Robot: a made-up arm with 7 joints.
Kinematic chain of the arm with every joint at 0, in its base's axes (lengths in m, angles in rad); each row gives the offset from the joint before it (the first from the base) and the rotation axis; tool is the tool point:
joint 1: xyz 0 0 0.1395 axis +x
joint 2: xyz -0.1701 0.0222 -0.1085 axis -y
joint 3: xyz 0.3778 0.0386 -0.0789 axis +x
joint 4: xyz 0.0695 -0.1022 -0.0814 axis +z
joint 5: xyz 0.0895 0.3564 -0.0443 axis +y
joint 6: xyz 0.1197 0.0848 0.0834 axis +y
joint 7: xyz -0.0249 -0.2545 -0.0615 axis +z
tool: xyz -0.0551 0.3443 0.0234
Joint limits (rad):
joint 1: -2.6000..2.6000
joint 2: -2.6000..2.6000
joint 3: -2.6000..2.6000
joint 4: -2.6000..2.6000
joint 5: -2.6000..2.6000
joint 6: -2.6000..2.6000
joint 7: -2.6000..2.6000
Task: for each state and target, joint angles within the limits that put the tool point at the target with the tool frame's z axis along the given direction. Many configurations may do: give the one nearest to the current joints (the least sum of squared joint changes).
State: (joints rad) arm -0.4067 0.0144 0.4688 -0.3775 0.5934 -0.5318 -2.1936
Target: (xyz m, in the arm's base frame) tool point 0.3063 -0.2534 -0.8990 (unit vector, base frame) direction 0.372 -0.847 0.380
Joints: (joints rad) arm -0.3712 -0.5538 1.0105 -0.7880 0.8115 -0.3851 -1.8630
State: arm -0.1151 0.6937 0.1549 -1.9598 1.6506 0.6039 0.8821
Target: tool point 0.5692 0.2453 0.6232 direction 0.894 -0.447 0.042
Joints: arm -0.5557 0.8530 0.3973 -1.0007 1.5807 0.6170 0.6190
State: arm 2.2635 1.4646 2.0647 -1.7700 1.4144 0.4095 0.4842
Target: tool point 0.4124 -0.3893 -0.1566 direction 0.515 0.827 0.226
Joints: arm 2.3097 1.4735 1.6692 -2.4864 1.1250 -0.0161 0.7885
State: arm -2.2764 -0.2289 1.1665 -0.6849 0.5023 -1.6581 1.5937
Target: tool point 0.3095 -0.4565 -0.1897 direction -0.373 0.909 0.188
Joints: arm -1.8712 -0.0105 0.6593 -0.3536 0.9643 -1.3829 1.0441
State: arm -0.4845 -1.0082 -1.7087 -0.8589 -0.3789 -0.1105 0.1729
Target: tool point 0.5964 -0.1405 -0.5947 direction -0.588 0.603 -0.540
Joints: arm -0.2009 -0.6557 -1.8050 -1.1630 -0.4005 -0.1775 -0.0956
